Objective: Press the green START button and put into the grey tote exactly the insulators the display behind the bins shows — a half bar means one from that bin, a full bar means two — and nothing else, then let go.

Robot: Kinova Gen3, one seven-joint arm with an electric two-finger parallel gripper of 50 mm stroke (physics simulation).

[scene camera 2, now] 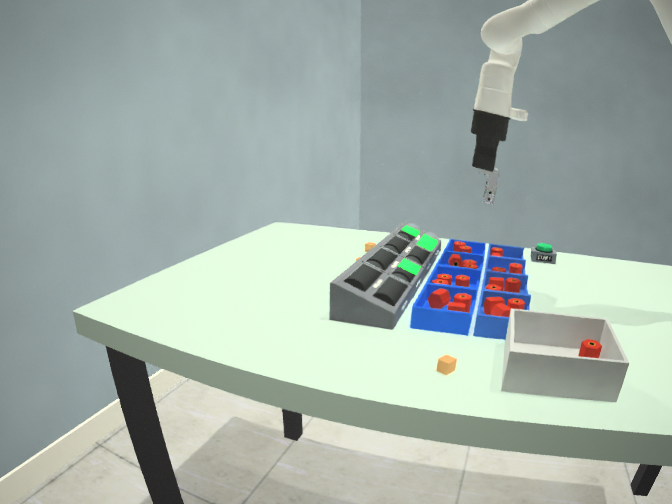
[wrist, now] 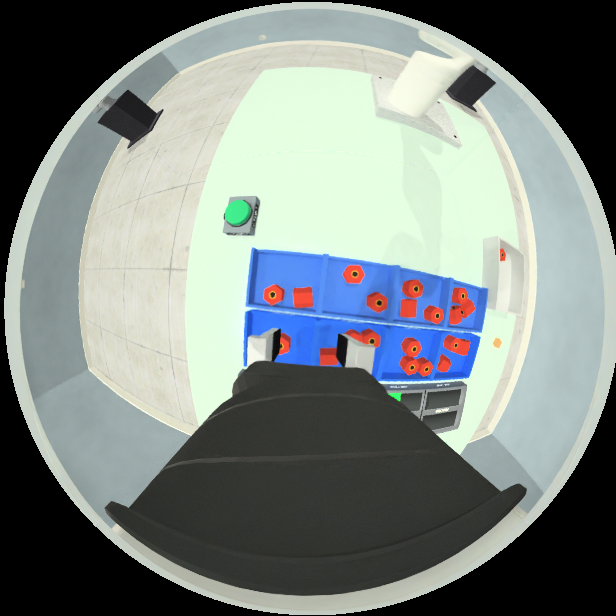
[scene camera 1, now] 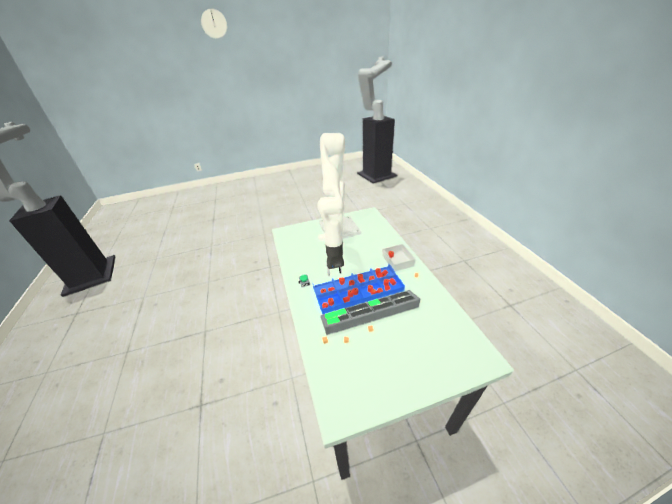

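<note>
The blue bin rack (scene camera 2: 471, 285) holds several red insulators in two rows of compartments; it also shows in the wrist view (wrist: 367, 313). The grey display (scene camera 2: 385, 276) behind it shows three green bars, the far one a full bar and two half bars. The green START button (scene camera 2: 543, 252) sits beyond the bins, and in the wrist view (wrist: 240, 214). The grey tote (scene camera 2: 563, 355) holds one red insulator (scene camera 2: 589, 347). My gripper (scene camera 2: 489, 190) is open and empty, high above the far end of the bins; its fingers show in the wrist view (wrist: 310, 347).
Small orange cubes lie on the table: one (scene camera 2: 446, 364) in front of the tote, others (scene camera 1: 345, 340) past the display. The arm's base (scene camera 1: 339, 225) stands at the table's far end. Two other arms on black pedestals (scene camera 1: 378, 149) stand on the floor.
</note>
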